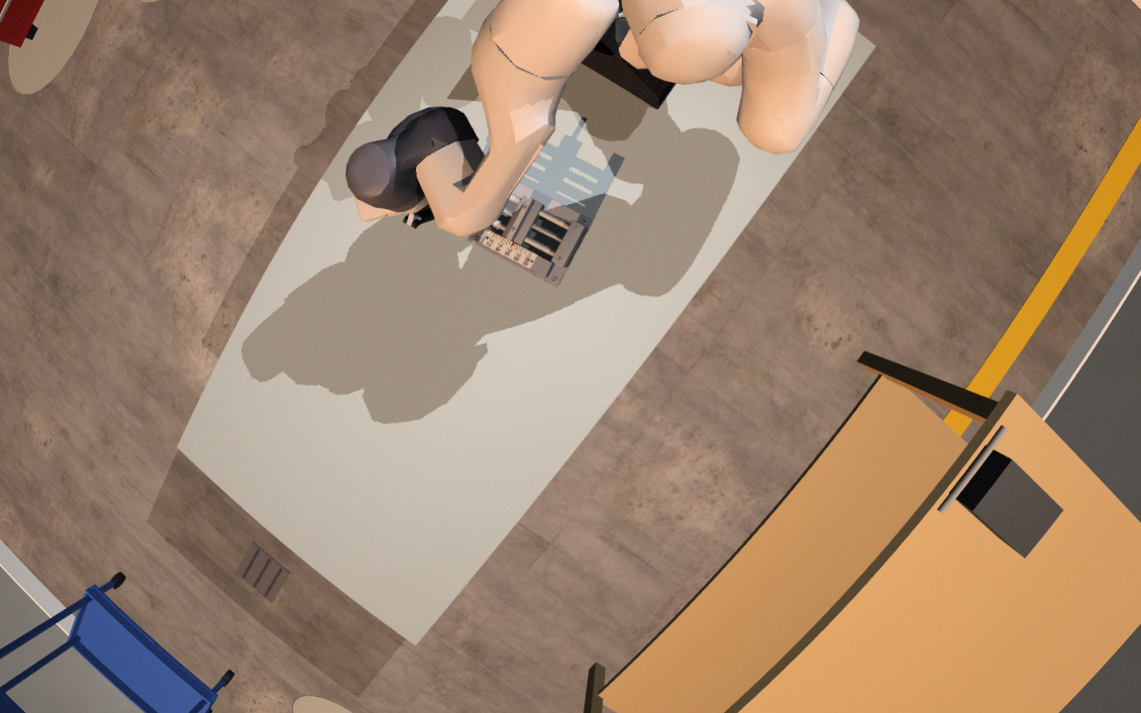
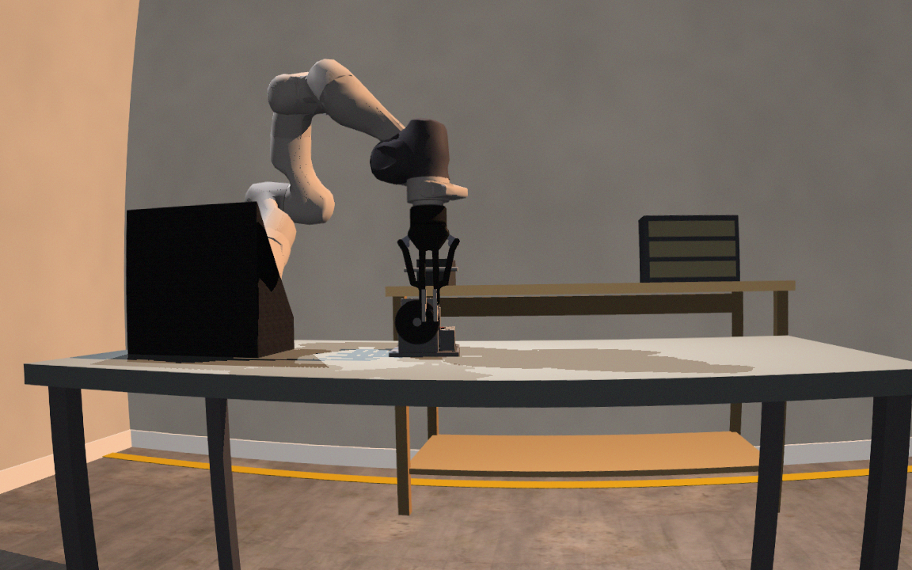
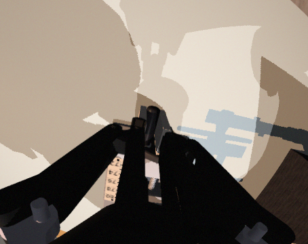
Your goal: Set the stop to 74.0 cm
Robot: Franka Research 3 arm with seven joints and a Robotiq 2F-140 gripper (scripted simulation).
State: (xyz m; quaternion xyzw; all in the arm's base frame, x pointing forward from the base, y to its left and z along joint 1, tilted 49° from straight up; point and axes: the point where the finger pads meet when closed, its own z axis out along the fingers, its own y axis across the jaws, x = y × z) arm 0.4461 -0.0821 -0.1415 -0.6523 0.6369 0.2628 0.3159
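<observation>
My gripper is now 10 mm past the black handwheel, 20 mm to the right of it and 20 mm above it.
</observation>
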